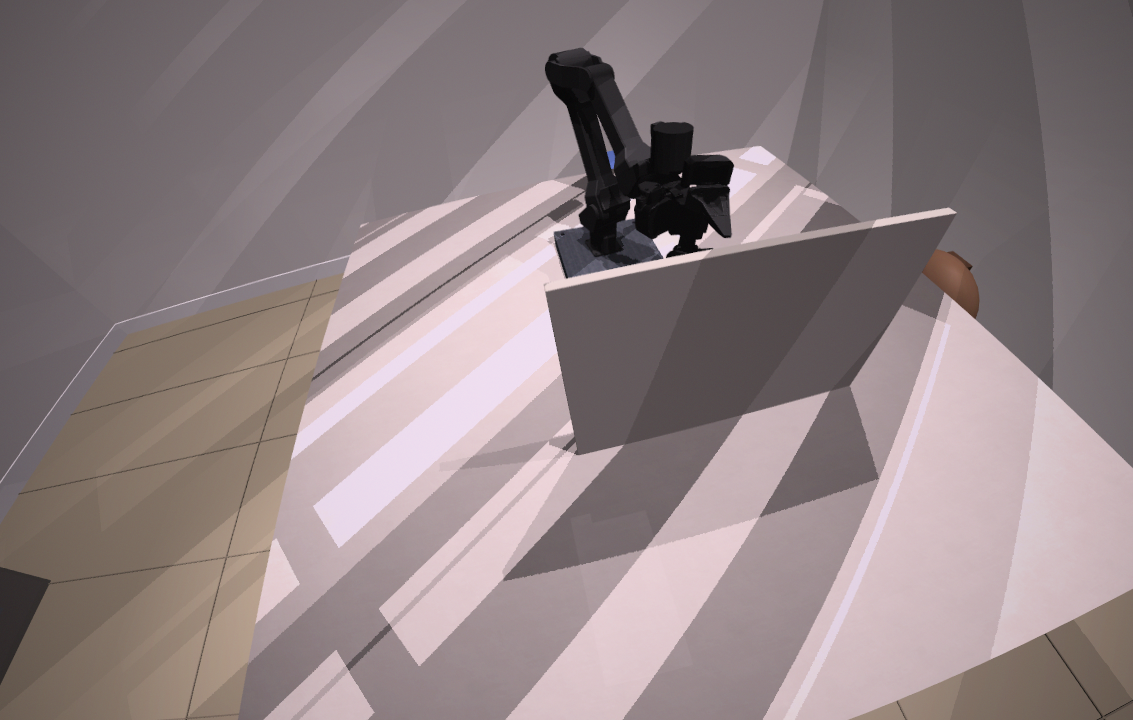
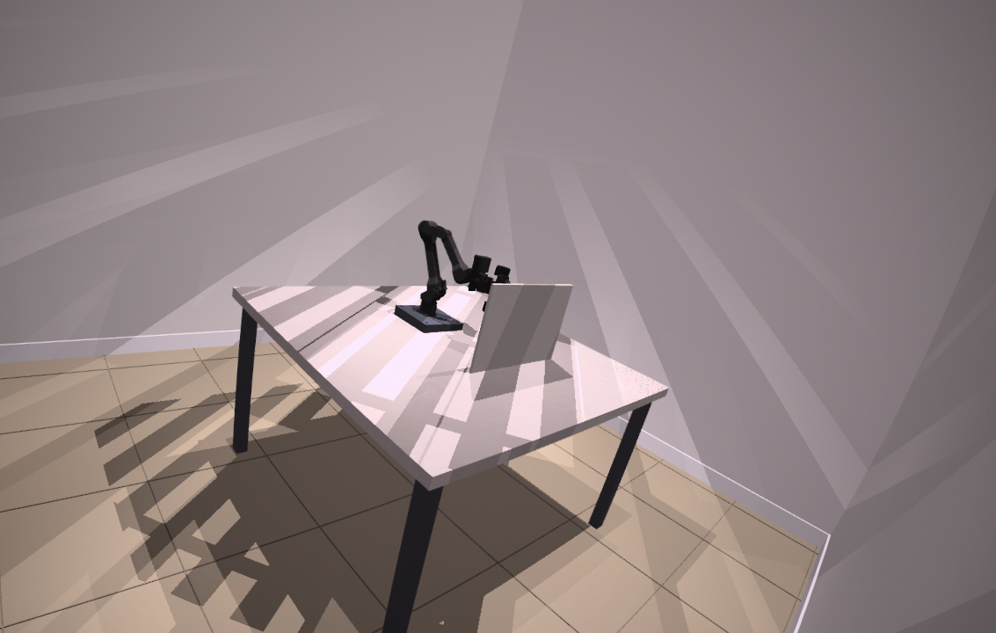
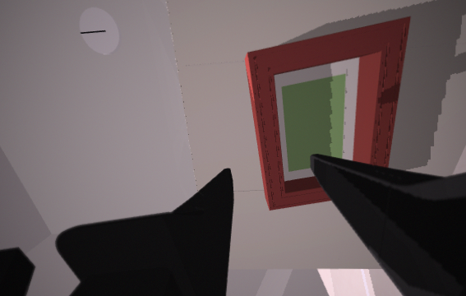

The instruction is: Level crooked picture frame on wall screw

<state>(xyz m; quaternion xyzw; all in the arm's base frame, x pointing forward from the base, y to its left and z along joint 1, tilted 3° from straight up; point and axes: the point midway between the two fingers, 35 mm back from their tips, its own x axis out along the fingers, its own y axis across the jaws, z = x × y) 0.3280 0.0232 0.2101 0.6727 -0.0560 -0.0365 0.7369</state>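
My gripper tip is now 70 mm short of the picture frame, 20 mm to the left of it and 60 mm above it. The rest, counted from my gripper tip: wall panel (90 mm ahead, 10 mm to the right, 80 mm below).
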